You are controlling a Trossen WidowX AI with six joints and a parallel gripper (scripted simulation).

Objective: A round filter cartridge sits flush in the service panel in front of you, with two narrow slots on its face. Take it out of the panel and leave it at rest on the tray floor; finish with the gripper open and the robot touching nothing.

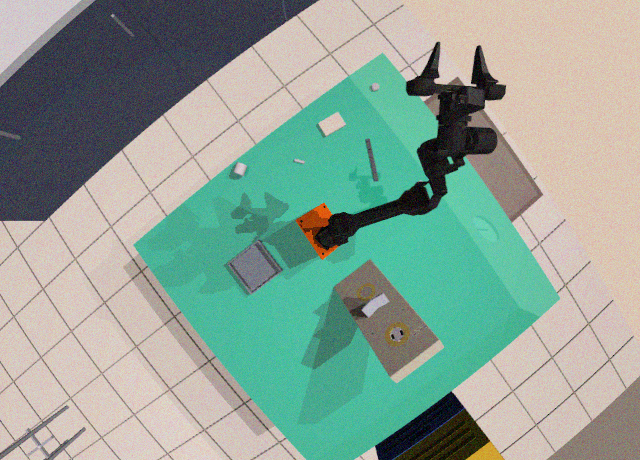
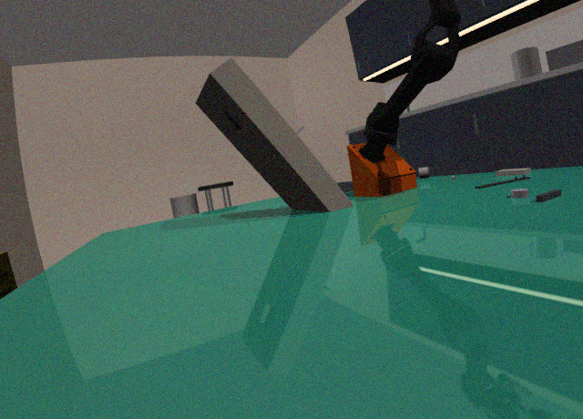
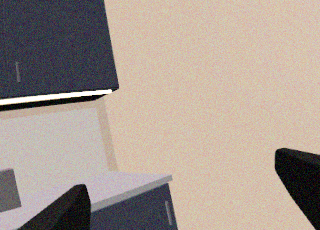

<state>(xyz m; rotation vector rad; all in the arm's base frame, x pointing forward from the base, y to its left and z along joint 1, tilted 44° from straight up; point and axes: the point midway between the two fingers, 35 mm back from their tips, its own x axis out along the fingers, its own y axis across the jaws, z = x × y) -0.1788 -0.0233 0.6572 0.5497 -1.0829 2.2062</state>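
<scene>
The round grey filter cartridge is 500 mm to the right of my gripper tip, 490 mm ahead of it and 390 mm below it. Round my gripper tip: beige block 640 mm below, 180 mm behind, 130 mm to the right; then grey service panel 490 mm to the right, 460 mm below, 440 mm ahead; then grey square tray 730 mm to the right, 640 mm below, 10 mm ahead.
</scene>
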